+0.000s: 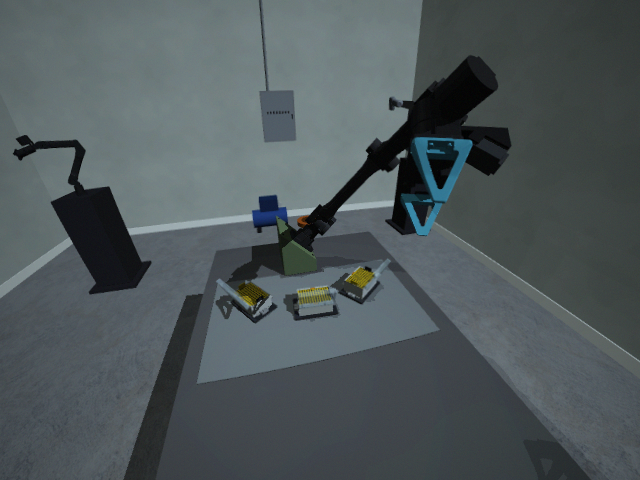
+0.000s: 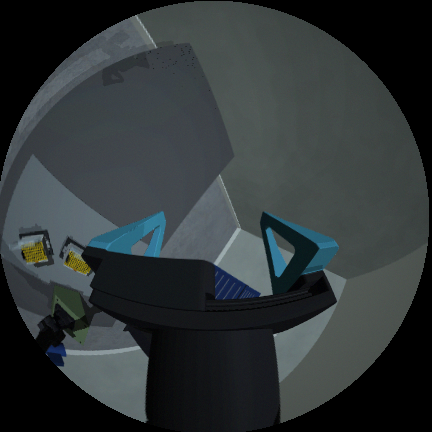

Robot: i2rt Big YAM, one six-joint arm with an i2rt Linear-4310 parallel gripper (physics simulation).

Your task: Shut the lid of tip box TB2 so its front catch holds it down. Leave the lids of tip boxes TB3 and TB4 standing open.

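Frame: origin at the arm's base, x ahead, y left, z up, level; millimetres.
Where they show: gripper, between the fingertips: (image 1: 429, 221) (image 2: 212, 216); arm's base, origin of its link: (image 1: 300, 241) (image 2: 64, 316).
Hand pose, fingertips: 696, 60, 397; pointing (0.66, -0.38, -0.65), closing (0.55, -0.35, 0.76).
Things, the pixels of their top centre, and the offset from my fingertips, as dx, dy, dz. "spot": a spot on its surface instead. Level surfaces: height alone.
- pale mat, height of its surface: dz -511
- left box, centre of its top: (image 1: 250, 290) -461, -296, -437
- right box, centre of its top: (image 1: 361, 273) (image 2: 32, 254) -440, +136, -437
- middle box, a spot on its surface: (image 1: 314, 301) spot: -316, -87, -409
- grey table, height of its surface: dz -515
Three tip boxes with yellow tips stand on a pale mat (image 1: 310, 343) (image 2: 60, 200); their labels are unreadable, so I cannot tell which is TB2, TB3 or TB4. The left box (image 1: 252, 295) has its clear lid (image 1: 233, 292) tilted open to the left. The right box (image 1: 361, 279) (image 2: 34, 251) has its lid (image 1: 382, 268) open to the right. The middle box (image 1: 314, 301) (image 2: 77, 262) shows a pale piece at its right; its lid's position is unclear. My gripper (image 1: 431, 217) (image 2: 212, 216) is open and empty, high above and right of the boxes.
A green arm base (image 1: 298, 259) (image 2: 71, 307) stands behind the boxes on the grey table (image 1: 336, 413) (image 2: 135, 135). A dark pedestal with a small arm (image 1: 98, 232) stands at left. A blue machine (image 1: 269, 215) is behind, and a grey cabinet (image 1: 279, 124) hangs on the wall.
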